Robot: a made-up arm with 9 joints. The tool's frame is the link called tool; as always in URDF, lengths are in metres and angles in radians.
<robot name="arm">
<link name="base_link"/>
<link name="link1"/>
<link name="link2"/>
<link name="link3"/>
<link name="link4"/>
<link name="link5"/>
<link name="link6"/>
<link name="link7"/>
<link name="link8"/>
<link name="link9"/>
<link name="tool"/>
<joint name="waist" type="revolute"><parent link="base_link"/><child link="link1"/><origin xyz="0.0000 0.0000 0.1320" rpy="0.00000 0.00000 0.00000"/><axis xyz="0 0 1"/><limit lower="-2.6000" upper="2.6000" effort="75" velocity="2.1"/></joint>
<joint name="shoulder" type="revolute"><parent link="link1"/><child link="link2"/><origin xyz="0.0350 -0.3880 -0.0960" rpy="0.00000 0.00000 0.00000"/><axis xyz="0 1 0"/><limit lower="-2.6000" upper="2.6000" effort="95" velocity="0.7"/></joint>
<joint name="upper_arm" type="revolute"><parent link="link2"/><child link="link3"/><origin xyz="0.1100 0.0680 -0.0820" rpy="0.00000 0.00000 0.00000"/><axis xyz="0 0 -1"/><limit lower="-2.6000" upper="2.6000" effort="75" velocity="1.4"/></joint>
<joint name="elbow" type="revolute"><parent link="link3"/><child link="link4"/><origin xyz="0.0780 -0.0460 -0.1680" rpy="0.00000 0.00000 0.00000"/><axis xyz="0 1 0"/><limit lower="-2.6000" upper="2.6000" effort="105" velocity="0.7"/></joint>
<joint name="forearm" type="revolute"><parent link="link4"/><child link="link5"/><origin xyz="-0.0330 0.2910 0.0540" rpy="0.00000 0.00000 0.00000"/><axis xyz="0 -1 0"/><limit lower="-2.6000" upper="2.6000" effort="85" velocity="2.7"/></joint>
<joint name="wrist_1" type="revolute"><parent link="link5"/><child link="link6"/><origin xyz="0.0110 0.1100 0.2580" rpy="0.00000 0.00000 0.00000"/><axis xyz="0 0 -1"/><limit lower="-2.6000" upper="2.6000" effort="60" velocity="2.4"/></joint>
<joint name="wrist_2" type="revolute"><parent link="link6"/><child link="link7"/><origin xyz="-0.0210 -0.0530 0.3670" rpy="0.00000 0.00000 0.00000"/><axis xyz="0 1 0"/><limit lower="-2.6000" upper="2.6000" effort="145" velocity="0.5"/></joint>
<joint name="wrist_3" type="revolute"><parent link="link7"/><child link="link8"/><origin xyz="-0.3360 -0.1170 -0.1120" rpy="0.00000 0.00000 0.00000"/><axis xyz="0 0 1"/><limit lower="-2.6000" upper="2.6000" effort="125" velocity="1.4"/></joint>
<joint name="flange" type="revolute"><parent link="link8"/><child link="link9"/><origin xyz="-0.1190 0.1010 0.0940" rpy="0.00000 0.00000 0.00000"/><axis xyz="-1 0 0"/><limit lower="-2.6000" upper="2.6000" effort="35" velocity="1.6"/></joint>
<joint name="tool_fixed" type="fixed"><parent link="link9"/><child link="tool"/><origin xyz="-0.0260 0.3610 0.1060" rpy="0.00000 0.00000 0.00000"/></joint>
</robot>
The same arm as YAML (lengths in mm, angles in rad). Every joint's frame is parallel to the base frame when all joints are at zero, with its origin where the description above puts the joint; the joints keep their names.
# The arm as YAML. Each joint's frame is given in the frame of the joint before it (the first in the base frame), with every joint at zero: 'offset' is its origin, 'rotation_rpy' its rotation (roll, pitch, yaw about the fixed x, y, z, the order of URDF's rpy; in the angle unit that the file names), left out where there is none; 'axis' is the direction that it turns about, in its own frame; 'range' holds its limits. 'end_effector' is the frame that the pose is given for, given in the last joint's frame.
length_unit: mm
angle_unit: rad
chain:
  - id: waist
    offset: [0.0, 0.0, 132.0]
    axis: "+z"
    range: [-2.6, 2.6]
  - id: shoulder
    offset: [35.0, -388.0, -96.0]
    axis: "+y"
    range: [-2.6, 2.6]
  - id: upper_arm
    offset: [110.0, 68.0, -82.0]
    axis: "-z"
    range: [-2.6, 2.6]
  - id: elbow
    offset: [78.0, -46.0, -168.0]
    axis: "+y"
    range: [-2.6, 2.6]
  - id: forearm
    offset: [-33.0, 291.0, 54.0]
    axis: "-y"
    range: [-2.6, 2.6]
  - id: wrist_1
    offset: [11.0, 110.0, 258.0]
    axis: "-z"
    range: [-2.6, 2.6]
  - id: wrist_2
    offset: [-21.0, -53.0, 367.0]
    axis: "+y"
    range: [-2.6, 2.6]
  - id: wrist_3
    offset: [-336.0, -117.0, -112.0]
    axis: "+z"
    range: [-2.6, 2.6]
  - id: flange
    offset: [-119.0, 101.0, 94.0]
    axis: "-x"
    range: [-2.6, 2.6]
end_effector:
  offset: [-26.0, 361.0, 106.0]

